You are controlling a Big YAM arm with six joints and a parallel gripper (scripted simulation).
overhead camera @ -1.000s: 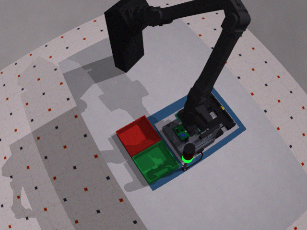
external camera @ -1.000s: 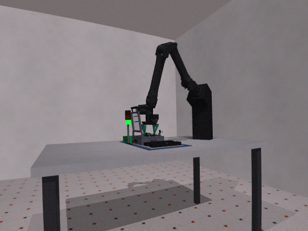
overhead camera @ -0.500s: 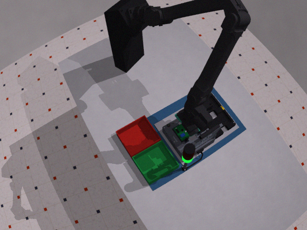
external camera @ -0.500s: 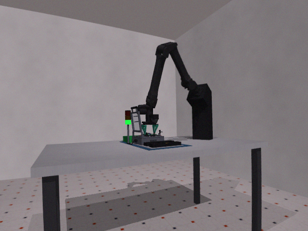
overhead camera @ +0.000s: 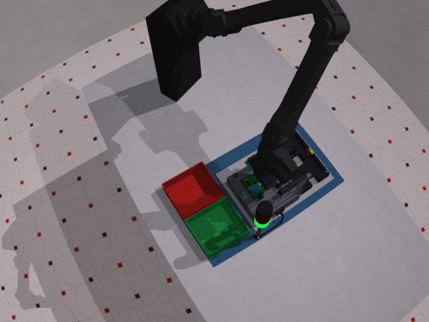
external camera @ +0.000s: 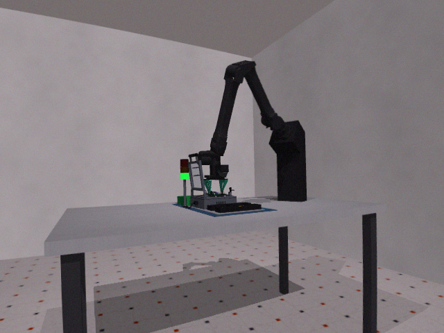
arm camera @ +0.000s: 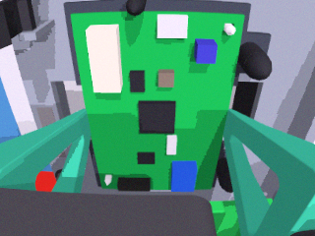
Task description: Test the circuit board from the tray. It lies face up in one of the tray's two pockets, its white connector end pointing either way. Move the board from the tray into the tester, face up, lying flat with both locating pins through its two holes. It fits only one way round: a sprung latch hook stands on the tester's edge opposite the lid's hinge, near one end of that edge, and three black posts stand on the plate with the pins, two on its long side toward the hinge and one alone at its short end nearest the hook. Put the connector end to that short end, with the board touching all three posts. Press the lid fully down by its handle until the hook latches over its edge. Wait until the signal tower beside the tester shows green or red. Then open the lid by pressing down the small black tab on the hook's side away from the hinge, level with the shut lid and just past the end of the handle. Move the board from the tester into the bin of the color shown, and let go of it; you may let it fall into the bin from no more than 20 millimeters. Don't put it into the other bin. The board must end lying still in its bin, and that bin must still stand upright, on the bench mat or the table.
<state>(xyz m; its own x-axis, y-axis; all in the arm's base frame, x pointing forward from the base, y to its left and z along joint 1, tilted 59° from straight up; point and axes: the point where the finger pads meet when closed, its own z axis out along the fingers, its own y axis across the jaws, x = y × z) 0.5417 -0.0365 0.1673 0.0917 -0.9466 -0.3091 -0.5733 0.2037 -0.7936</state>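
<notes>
Now: hand right at the green circuit board. From my hand the other things lie so: latch hook 7 cm behind, 5 cm to the left, 1 cm above; then tester lid 11 cm ahead, 11 cm above, 2 cm to the left; then tester plate 1 cm to the left, 1 cm below.
</notes>
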